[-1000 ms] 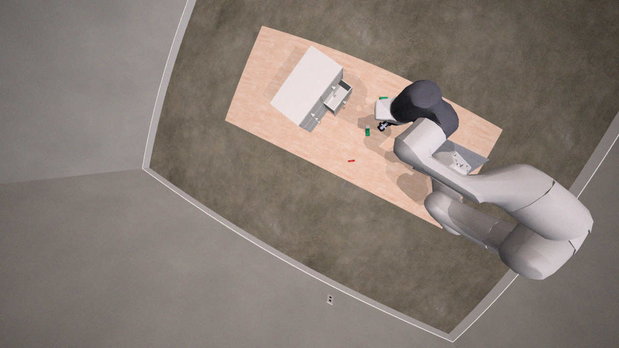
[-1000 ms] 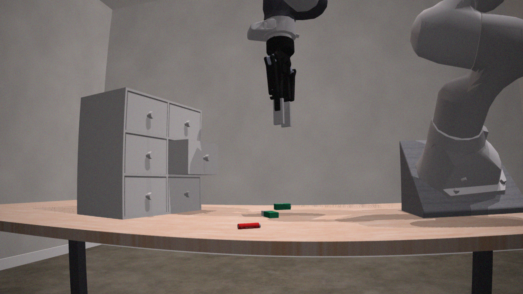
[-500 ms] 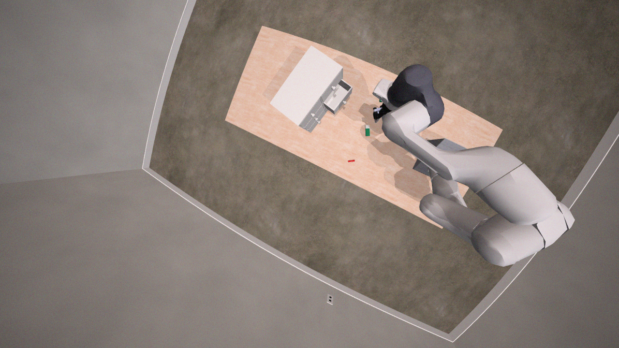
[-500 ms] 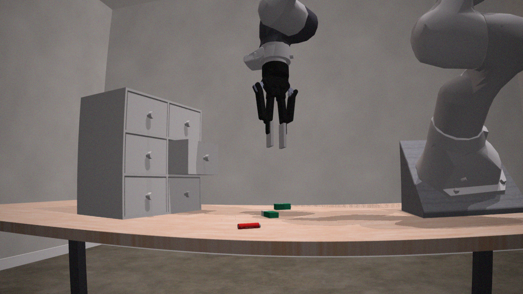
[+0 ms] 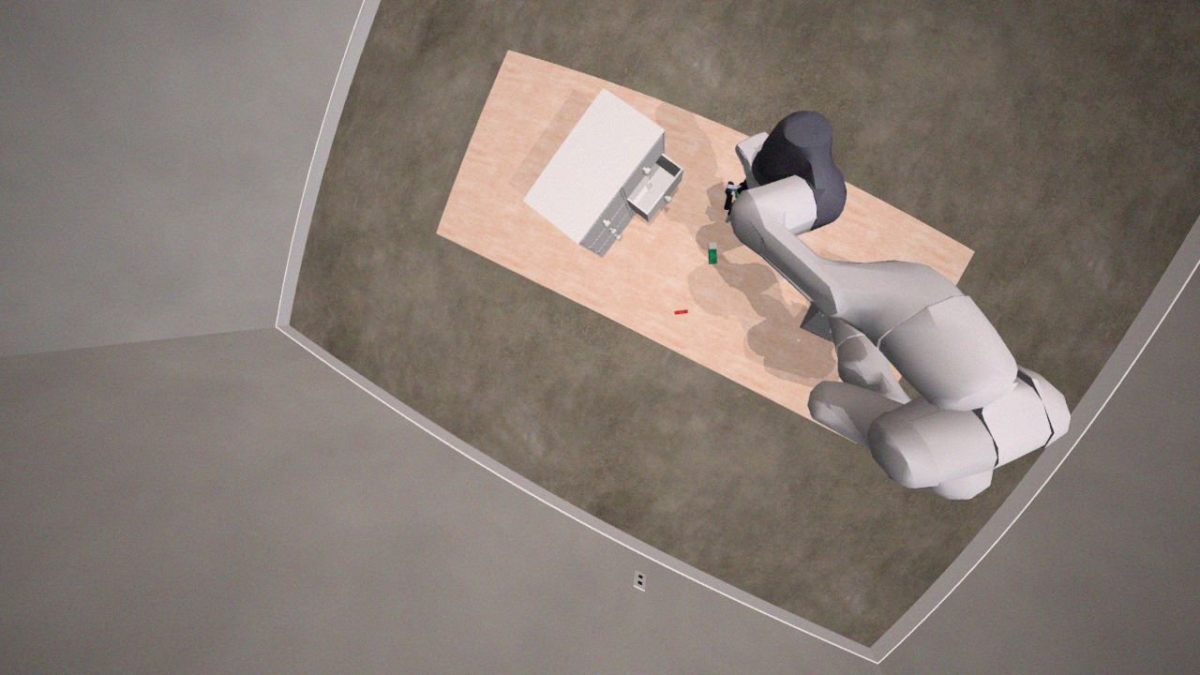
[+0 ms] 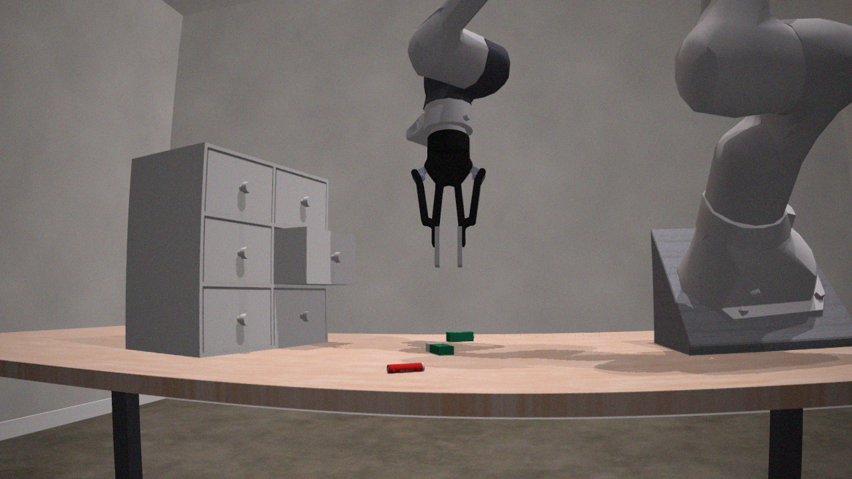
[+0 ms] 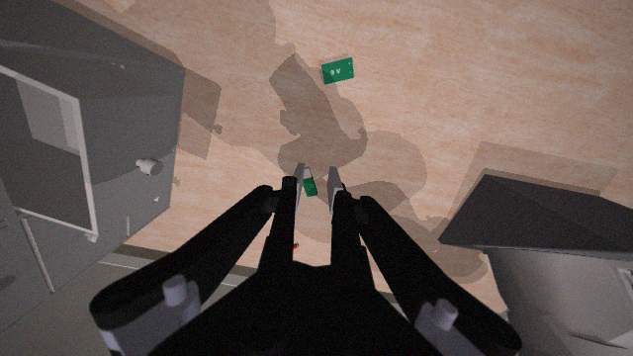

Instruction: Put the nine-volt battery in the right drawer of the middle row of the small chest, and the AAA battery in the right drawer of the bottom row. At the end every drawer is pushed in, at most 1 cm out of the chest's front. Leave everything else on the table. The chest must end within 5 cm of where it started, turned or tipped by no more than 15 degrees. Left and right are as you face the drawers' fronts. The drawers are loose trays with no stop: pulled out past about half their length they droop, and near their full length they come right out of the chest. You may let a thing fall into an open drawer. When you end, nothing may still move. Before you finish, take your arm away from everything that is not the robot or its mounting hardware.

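Right now the green nine-volt battery is 12 cm to the right of my hand and 16 cm below it. Round my hand: red AAA battery (1 cm behind, 30 cm to the left, 16 cm below).
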